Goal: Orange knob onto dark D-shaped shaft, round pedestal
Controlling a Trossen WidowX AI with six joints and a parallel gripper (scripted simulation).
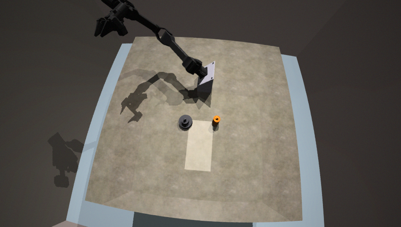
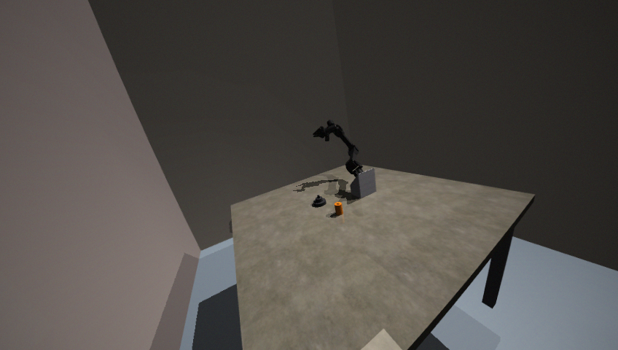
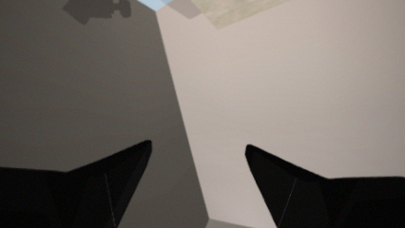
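My gripper tip is now 58 cm to the right of the orange knob, 38 cm above it and 30 cm short of it. Round my gripper tip: pedestal (40 cm to the left, 38 cm below, 30 cm ahead).
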